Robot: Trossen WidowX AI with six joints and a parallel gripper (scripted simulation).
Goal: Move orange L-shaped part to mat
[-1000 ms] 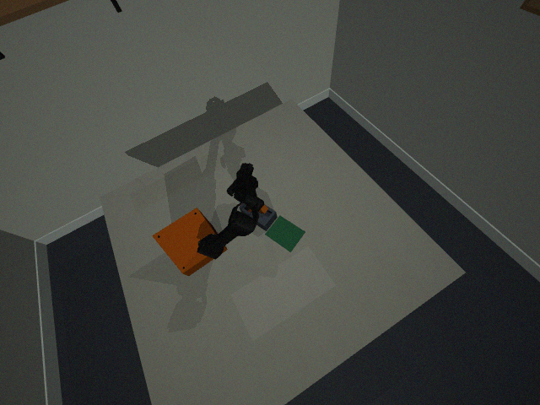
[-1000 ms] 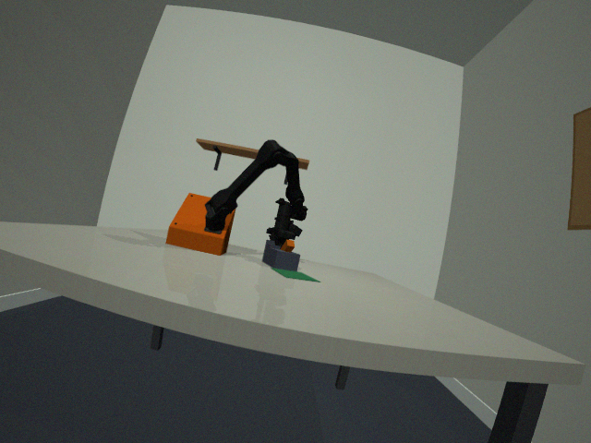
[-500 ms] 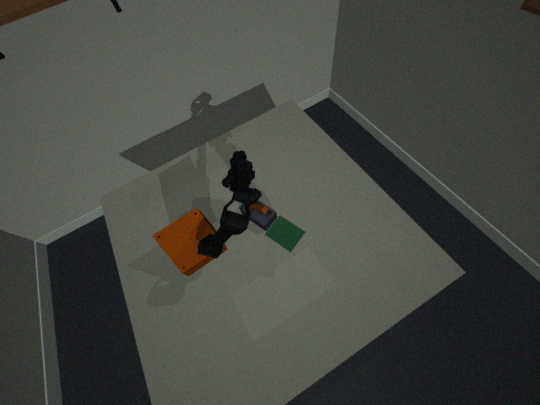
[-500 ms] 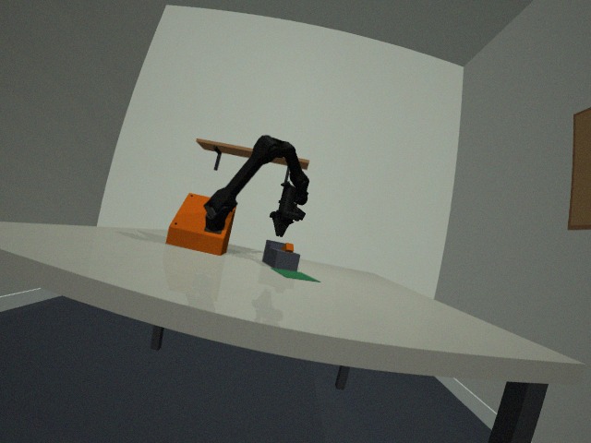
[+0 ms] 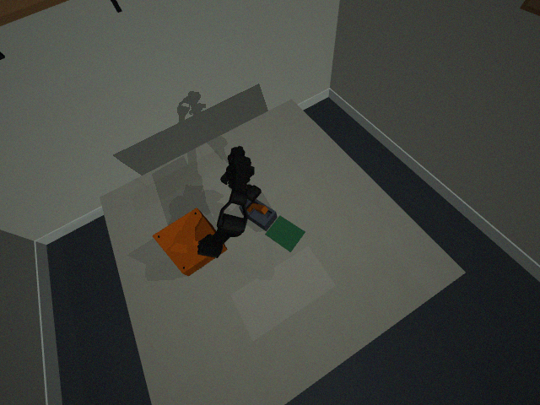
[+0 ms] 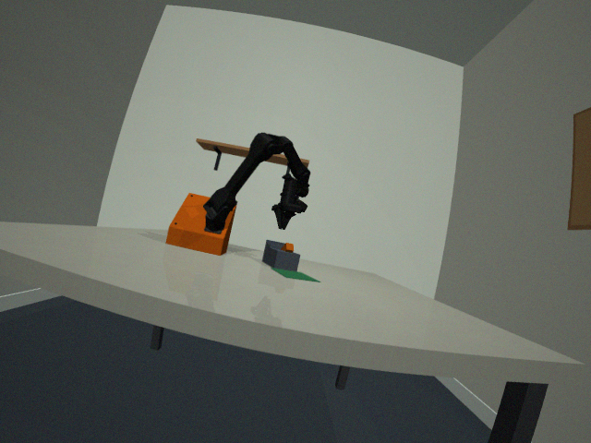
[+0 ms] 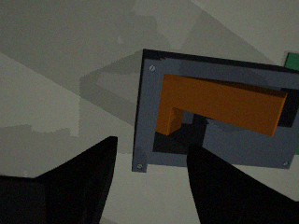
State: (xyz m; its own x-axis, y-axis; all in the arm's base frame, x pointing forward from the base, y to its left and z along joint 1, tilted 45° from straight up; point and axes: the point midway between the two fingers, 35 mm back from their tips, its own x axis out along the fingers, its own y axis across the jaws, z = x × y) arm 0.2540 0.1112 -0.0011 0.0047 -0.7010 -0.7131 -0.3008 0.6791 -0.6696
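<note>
My gripper tip is now 1 cm short of the orange L-shaped part, 4 cm to the left of it and 10 cm above it. Also, from my gripper tip: green mat: 6 cm ahead, 21 cm to the right, 16 cm below.
</note>
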